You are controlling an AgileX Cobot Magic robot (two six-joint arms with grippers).
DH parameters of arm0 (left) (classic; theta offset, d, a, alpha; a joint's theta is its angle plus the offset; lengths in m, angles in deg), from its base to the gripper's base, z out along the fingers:
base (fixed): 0 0 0 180
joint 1: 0 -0.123 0 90
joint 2: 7.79 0 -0.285 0
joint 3: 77.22 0 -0.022 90
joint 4: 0 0.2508 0 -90
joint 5: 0 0 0.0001 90
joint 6: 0 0.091 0 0
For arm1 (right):
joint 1: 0 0.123 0 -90
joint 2: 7.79 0 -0.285 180
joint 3: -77.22 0 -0.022 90
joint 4: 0 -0.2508 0 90
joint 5: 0 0 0.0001 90
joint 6: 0 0.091 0 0
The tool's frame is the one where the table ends.
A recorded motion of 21 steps. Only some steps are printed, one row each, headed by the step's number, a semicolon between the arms.
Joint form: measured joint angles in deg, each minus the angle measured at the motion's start. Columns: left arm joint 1, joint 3, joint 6, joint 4, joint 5, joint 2; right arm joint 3, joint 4, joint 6, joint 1, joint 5, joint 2.
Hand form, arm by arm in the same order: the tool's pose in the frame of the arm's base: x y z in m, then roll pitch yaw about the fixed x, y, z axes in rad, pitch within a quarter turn. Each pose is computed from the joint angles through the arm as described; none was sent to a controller.
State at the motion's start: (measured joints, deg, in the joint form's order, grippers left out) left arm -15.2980 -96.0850 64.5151 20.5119 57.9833 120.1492; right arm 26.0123 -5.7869 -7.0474 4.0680 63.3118 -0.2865
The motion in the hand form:
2: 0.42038 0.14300 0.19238 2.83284 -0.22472 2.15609; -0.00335 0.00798 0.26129 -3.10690 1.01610 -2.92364
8: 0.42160 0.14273 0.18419 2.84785 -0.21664 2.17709; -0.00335 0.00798 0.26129 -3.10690 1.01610 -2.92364
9: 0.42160 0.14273 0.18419 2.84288 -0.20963 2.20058; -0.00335 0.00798 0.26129 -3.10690 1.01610 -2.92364
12: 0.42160 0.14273 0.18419 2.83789 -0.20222 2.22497; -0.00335 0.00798 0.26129 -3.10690 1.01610 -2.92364
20: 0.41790 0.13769 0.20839 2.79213 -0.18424 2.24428; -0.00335 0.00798 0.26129 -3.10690 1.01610 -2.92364
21: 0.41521 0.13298 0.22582 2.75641 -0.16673 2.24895; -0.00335 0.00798 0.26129 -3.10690 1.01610 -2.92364
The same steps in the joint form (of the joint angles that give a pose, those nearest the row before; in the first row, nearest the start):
2: 0.00 0.00 0.06 0.00 -0.11 1.32; 0.00 0.00 0.00 0.00 0.00 0.00
8: 0.00 0.00 -1.26 -0.46 -0.11 2.35; 0.00 0.00 0.00 0.00 0.00 0.00
9: 0.00 0.00 -2.64 -0.46 -0.11 2.35; 0.00 0.00 0.00 0.00 0.00 0.00
12: 0.00 0.00 -4.07 -0.46 -0.11 2.35; 0.00 0.00 0.00 0.00 0.00 0.00
20: 0.57 0.00 -5.16 -0.23 0.63 -0.80; 0.00 0.00 0.00 0.00 0.00 0.00
21: 1.09 0.00 -5.56 -0.23 0.80 -3.09; 0.00 0.00 0.00 0.00 0.00 0.00

